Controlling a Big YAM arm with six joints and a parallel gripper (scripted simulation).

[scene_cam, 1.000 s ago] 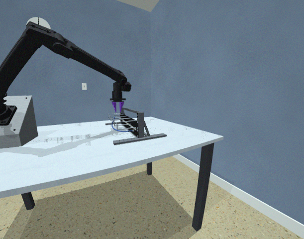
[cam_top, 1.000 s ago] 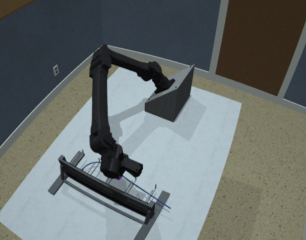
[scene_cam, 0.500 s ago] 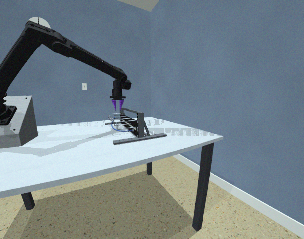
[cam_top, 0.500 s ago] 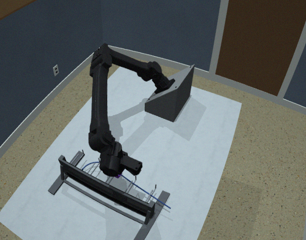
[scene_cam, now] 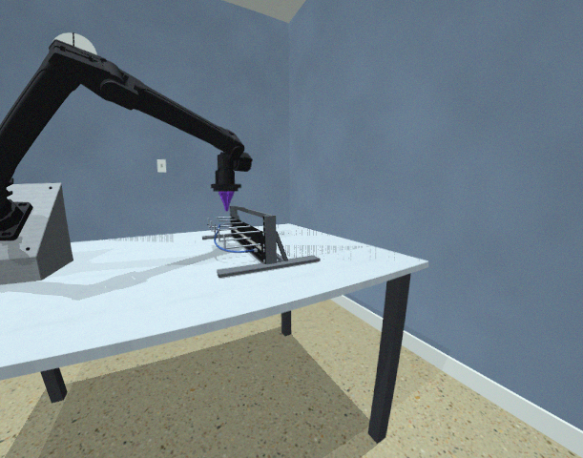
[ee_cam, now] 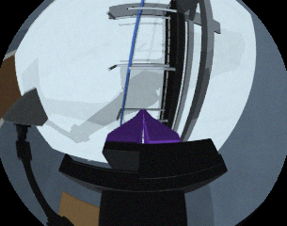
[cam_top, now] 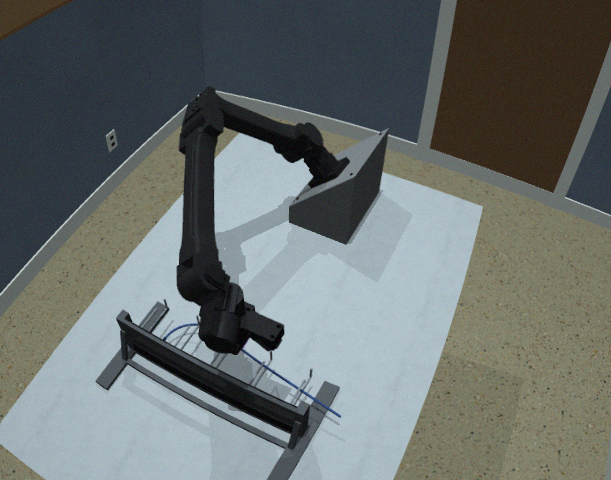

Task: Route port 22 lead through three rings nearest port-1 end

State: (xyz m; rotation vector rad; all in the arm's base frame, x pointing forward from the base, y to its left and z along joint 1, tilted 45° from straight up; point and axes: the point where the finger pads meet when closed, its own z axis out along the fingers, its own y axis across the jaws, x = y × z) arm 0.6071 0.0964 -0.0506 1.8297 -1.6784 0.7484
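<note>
The dark rack is 80 mm below my hand, 70 mm ahead of it and 40 mm to the right of it.
</note>
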